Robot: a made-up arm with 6 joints. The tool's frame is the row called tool.
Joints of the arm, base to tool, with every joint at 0 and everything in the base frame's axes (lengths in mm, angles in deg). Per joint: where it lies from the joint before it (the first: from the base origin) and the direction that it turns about. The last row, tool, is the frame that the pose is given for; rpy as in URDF.
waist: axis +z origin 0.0 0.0 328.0
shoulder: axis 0 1 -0.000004 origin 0.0 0.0 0.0
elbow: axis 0 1 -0.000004 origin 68.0 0.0 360.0
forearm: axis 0 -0.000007 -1 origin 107.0 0.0 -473.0
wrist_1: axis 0 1 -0.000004 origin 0.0 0.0 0.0
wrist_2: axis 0 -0.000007 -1 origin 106.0 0.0 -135.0
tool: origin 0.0 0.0 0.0 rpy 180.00 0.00 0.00
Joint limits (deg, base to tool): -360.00..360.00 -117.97..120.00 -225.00..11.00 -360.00..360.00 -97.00..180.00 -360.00..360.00
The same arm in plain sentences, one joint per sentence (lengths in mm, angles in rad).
The arm has six revolute joints in a row. What follows holds with every joint at zero, and every direction is one of the base frame's. The first joint sits 328.0 mm along +z from the base frame's origin and rotates about +z, from -6.2832 to 6.2832 rad. The second joint sits at the same point as the first joint and rotates about +y, from -2.0590 to 2.0944 rad. The third joint sits 68.0 mm along +x and 360.0 mm along +z from the second joint and rotates about +y, from -3.9270 to 0.1920 rad. The fourth joint sits 107.0 mm along +x and 473.0 mm along -z from the third joint and rotates about -z, from -6.2832 to 6.2832 rad. The fifth joint sits at the same point as the fourth joint and rotates about +y, from -1.6930 to 3.1416 rad. The sixth joint sits 106.0 mm along +x and 135.0 mm along -z from the fifth joint and rotates about -z, from -6.2832 to 6.2832 rad. The tool frame, which is the frame that the pose is given for, sits at the same point as the sixth joint; its axes are the base frame's turned by roll 3.1416, pitch 0.0000 and yaw 0.0000 rad (as in URDF: about the fixed x, then y, then z).
